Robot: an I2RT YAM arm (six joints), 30 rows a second.
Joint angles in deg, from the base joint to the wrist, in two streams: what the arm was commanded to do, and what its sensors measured. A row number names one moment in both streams.
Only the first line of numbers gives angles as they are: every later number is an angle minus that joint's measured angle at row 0.
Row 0, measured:
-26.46, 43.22, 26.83, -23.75, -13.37, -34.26
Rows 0 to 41, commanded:
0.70, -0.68, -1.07, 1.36, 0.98, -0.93
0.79, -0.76, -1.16, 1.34, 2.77, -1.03
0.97, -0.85, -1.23, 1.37, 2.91, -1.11
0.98, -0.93, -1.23, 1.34, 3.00, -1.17
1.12, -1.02, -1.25, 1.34, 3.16, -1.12
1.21, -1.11, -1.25, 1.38, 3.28, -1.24
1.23, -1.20, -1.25, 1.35, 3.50, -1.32
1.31, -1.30, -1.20, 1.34, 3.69, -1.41
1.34, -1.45, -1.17, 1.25, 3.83, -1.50
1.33, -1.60, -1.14, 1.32, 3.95, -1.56
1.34, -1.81, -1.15, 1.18, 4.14, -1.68
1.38, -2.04, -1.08, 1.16, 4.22, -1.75
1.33, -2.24, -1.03, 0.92, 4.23, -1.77
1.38, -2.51, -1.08, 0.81, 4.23, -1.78
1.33, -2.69, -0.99, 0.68, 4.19, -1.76
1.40, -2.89, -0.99, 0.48, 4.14, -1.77
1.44, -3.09, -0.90, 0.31, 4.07, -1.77
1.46, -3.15, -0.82, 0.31, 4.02, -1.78
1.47, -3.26, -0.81, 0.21, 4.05, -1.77
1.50, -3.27, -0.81, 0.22, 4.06, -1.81
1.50, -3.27, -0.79, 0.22, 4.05, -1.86
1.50, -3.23, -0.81, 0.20, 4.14, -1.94
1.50, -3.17, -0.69, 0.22, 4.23, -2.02
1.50, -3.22, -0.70, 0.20, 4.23, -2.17
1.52, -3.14, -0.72, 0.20, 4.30, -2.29
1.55, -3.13, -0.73, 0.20, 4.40, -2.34
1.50, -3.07, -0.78, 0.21, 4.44, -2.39
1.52, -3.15, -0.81, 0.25, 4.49, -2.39
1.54, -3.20, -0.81, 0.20, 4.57, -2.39
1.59, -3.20, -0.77, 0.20, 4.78, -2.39
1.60, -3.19, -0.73, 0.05, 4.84, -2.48
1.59, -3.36, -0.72, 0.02, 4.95, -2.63
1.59, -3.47, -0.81, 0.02, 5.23, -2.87
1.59, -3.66, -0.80, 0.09, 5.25, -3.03
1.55, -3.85, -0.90, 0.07, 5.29, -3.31
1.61, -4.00, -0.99, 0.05, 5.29, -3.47
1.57, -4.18, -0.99, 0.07, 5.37, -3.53
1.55, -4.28, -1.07, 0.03, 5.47, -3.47
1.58, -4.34, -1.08, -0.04, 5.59, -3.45
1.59, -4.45, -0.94, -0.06, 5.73, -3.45
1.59, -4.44, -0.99, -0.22, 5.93, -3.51
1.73, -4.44, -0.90, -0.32, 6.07, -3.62
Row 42, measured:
0.90, -3.78, -0.39, -0.08, 4.53, -2.95
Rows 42 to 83, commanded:
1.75, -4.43, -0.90, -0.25, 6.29, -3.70
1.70, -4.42, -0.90, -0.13, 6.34, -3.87
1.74, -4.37, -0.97, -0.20, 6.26, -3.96
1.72, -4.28, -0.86, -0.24, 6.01, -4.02
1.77, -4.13, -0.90, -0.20, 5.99, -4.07
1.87, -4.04, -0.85, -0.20, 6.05, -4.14
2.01, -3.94, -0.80, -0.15, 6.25, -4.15
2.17, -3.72, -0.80, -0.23, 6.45, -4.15
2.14, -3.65, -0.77, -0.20, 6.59, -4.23
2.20, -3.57, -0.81, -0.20, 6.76, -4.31
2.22, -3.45, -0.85, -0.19, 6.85, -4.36
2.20, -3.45, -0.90, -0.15, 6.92, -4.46
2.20, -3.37, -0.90, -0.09, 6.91, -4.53
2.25, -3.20, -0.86, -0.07, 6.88, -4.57
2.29, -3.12, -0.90, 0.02, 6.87, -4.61
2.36, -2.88, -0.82, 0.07, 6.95, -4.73
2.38, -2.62, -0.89, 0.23, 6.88, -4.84
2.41, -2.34, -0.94, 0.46, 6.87, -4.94
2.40, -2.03, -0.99, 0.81, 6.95, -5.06
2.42, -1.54, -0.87, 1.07, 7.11, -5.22
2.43, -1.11, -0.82, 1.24, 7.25, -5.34
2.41, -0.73, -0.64, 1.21, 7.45, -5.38
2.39, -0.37, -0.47, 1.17, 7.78, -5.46
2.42, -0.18, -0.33, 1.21, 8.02, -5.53
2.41, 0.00, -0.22, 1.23, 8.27, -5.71
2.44, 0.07, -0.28, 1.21, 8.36, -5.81
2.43, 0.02, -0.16, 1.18, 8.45, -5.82
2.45, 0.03, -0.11, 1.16, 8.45, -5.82
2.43, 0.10, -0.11, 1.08, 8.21, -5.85
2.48, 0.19, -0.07, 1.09, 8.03, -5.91
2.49, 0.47, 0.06, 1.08, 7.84, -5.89
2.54, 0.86, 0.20, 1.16, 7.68, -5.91
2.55, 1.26, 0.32, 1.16, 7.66, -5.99
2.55, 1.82, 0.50, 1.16, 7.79, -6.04
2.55, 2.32, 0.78, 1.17, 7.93, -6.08
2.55, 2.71, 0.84, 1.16, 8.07, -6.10
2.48, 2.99, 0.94, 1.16, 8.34, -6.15
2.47, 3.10, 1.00, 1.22, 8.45, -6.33
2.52, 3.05, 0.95, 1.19, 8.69, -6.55
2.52, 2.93, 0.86, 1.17, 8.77, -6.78
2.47, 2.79, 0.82, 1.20, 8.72, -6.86
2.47, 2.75, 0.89, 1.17, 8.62, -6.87
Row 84, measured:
1.99, 3.15, -0.37, 0.00, 7.65, -6.14
